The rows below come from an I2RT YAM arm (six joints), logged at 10 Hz.
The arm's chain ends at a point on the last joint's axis. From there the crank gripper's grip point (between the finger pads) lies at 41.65 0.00 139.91 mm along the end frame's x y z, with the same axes.
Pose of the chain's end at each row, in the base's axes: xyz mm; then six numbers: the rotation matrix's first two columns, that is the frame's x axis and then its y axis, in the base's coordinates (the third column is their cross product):
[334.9 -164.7 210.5 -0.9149 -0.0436 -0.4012 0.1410 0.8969 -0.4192]
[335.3 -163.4 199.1 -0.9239 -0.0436 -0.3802 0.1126 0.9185 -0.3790]
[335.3 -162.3 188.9 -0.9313 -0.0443 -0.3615 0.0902 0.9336 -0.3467]
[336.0 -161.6 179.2 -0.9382 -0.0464 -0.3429 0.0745 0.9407 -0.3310]
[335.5 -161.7 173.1 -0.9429 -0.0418 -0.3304 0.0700 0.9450 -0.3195]
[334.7 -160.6 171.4 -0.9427 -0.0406 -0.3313 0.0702 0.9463 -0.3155]
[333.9 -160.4 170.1 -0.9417 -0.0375 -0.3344 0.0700 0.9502 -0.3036]
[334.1 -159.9 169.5 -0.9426 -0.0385 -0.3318 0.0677 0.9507 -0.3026]
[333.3 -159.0 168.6 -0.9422 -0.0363 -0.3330 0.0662 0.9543 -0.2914]
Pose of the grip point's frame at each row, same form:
[349.7 -228.1 79.8 -0.9149 -0.0436 -0.4012 0.1410 0.8969 -0.4192]
[348.0 -220.2 65.2 -0.9239 -0.0436 -0.3802 0.1126 0.9185 -0.3790]
[345.9 -213.9 52.8 -0.9313 -0.0443 -0.3615 0.0902 0.9336 -0.3467]
[344.2 -210.6 41.9 -0.9382 -0.0464 -0.3429 0.0745 0.9407 -0.3310]
[341.8 -208.8 35.1 -0.9429 -0.0418 -0.3304 0.0700 0.9450 -0.3195]
[341.1 -207.2 33.2 -0.9427 -0.0406 -0.3313 0.0702 0.9463 -0.3155]
[340.7 -205.2 31.3 -0.9417 -0.0375 -0.3344 0.0700 0.9502 -0.3036]
[340.6 -204.6 30.7 -0.9426 -0.0385 -0.3318 0.0677 0.9507 -0.3026]
[340.0 -202.0 29.3 -0.9422 -0.0363 -0.3330 0.0662 0.9543 -0.2914]

